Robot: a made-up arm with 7 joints.
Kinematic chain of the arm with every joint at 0, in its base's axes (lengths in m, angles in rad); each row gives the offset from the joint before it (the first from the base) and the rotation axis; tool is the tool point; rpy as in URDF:
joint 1: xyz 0 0 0.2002 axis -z
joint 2: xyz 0 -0.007 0.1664 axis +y
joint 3: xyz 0 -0.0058 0.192 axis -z
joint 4: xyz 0 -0.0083 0.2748 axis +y
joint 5: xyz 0 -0.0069 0.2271 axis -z
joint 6: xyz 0 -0.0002 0.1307 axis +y
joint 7: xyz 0 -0.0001 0.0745 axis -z
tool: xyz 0 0 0 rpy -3.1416 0 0
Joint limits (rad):
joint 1: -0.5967..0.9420
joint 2: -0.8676..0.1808
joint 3: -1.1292..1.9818
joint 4: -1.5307..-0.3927
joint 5: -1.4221..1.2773
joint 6: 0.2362..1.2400
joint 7: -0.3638..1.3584
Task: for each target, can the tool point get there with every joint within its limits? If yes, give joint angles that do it. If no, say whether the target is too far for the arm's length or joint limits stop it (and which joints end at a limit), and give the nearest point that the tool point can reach.
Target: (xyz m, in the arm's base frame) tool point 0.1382 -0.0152 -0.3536
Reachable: no: joint limits stop it (at a limit: joint 1, joint 2, joint 4, joint 5, joint 6) | nearest point -0.3079 0.5698 0.3625 | short by 1.027 m
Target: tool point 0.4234 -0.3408 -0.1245
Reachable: no: joint limits stop it (at a limit: joint 1, joint 2, joint 4, joint 5, joint 6) | nearest point -0.1959 -0.6064 0.5265 | short by 0.937 m
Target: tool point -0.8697 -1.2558 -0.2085
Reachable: no: too far | nearest point -0.4567 -0.5146 0.4134 | short by 1.052 m
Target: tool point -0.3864 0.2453 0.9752
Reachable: yes | joints 0.6189 -0.1722 0.0906 -1.1574 0.4585 0.9782 0.6674
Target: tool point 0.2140 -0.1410 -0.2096
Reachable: no: joint limits stop it (at a limit: joint 1, joint 2, joint 4, joint 5, joint 6) | nearest point -0.3740 -0.5354 0.3998 | short by 0.934 m
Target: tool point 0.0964 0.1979 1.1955
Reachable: yes | joints 0.0821 0.0859 1.6248 -0.6082 -0.3859 0.4497 0.6649
